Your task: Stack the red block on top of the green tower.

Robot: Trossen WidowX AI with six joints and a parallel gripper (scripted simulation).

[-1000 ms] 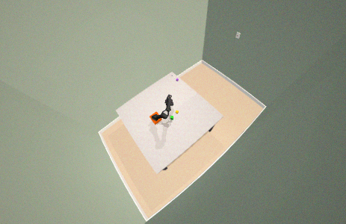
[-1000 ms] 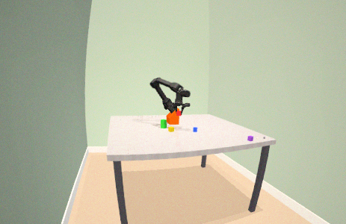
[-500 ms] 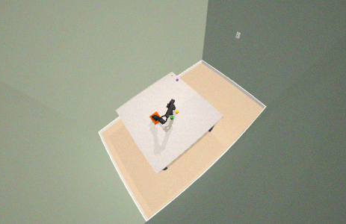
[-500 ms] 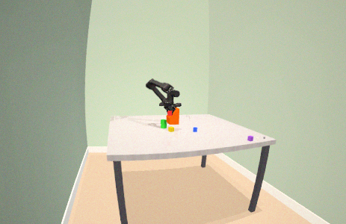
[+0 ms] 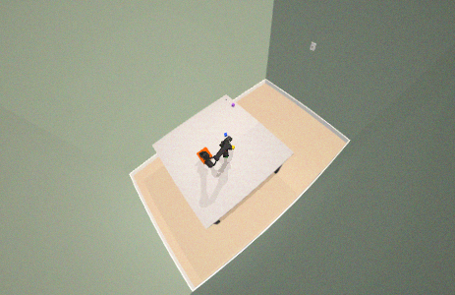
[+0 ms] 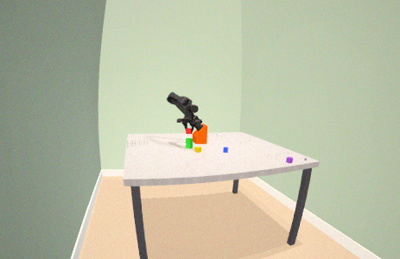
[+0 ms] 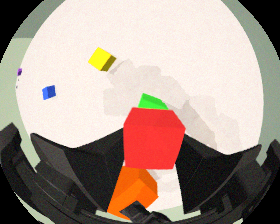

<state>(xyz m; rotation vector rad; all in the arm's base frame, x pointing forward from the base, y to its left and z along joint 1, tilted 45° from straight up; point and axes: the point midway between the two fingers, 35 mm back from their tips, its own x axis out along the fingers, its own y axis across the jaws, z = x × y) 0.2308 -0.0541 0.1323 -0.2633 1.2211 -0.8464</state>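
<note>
My gripper tip is 12 cm short of the yellow block, 11 cm above it and 5 cm to the right of it. The rest, counted from my gripper tip: red block (1 cm above); then blue block (25 cm to the left, 15 cm ahead, 11 cm below); then purple block (61 cm to the left, 50 cm ahead, 11 cm below).
</note>
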